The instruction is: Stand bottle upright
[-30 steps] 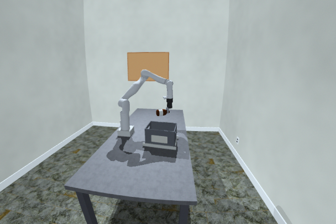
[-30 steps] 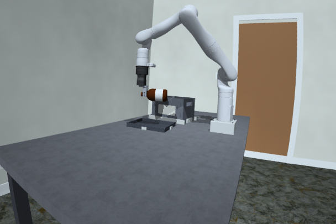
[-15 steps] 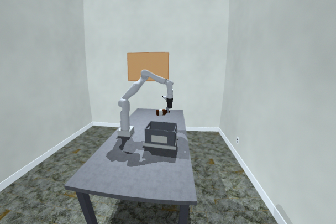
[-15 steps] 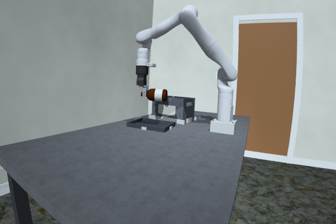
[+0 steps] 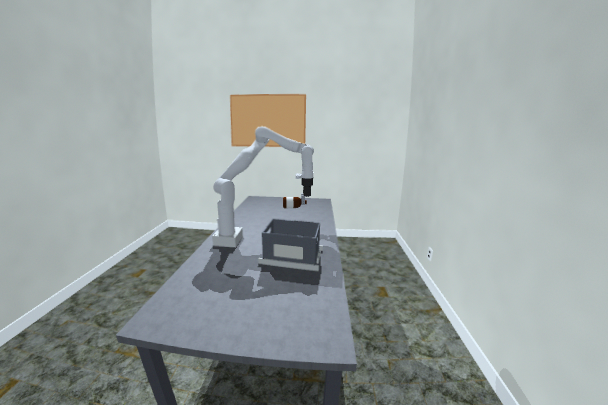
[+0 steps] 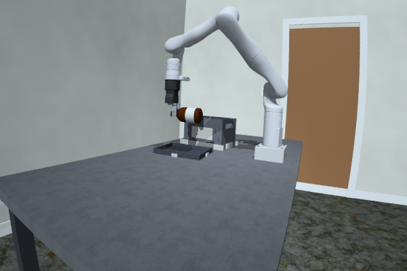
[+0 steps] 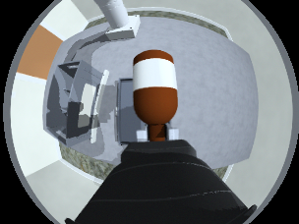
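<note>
My hand is 50 mm past the bottle, 20 mm to the left of it and 10 mm above it. Also, from my hand: tray: 190 mm below, 50 mm to the right, 20 mm behind; crate: 340 mm to the right, 120 mm below, 30 mm ahead.
</note>
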